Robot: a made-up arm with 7 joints.
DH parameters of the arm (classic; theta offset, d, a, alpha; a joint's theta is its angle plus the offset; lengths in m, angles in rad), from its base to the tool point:
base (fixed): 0 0 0 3.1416
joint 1: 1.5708 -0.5 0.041 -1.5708
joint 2: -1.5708 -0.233 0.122 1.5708
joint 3: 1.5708 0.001 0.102 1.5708
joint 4: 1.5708 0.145 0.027 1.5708
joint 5: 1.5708 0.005 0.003 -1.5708
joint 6: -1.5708 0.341 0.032 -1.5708
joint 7: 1.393 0 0.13 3.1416
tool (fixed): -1.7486 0.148 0 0
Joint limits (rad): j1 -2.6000..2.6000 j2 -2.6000..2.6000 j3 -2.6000..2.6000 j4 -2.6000..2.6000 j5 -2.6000..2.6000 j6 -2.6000..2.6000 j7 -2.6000..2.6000
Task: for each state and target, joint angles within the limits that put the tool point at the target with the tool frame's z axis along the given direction. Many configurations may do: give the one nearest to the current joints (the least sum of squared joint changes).
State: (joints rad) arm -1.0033 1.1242 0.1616 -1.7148 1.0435 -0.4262 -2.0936
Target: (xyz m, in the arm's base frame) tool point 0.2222 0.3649 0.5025 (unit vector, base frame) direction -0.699 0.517 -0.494
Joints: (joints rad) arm -0.8594 0.9581 0.5804 -1.5346 0.7850 -1.1013 -2.0478
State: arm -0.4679 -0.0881 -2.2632 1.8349 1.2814 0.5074 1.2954
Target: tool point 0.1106 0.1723 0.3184 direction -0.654 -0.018 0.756
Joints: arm -0.1714 -0.4689 -1.8632 2.0767 0.8381 0.8570 0.9097
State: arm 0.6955 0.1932 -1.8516 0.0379 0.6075 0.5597 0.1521
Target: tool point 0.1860 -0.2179 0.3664 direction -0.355 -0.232 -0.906
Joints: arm 0.0560 0.3426 -2.3968 -0.7297 0.3215 0.2441 0.6903
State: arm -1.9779 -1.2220 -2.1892 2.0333 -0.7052 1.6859 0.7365
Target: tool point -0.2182 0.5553 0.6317 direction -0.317 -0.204 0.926
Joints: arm -1.7853 -1.1210 -2.3936 1.7532 -0.7827 1.5317 0.6229
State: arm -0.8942 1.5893 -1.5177 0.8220 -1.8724 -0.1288 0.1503
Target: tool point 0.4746 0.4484 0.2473 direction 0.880 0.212 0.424
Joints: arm -1.2692 0.9265 -1.1828 0.4919 -2.1956 -0.2384 0.0272
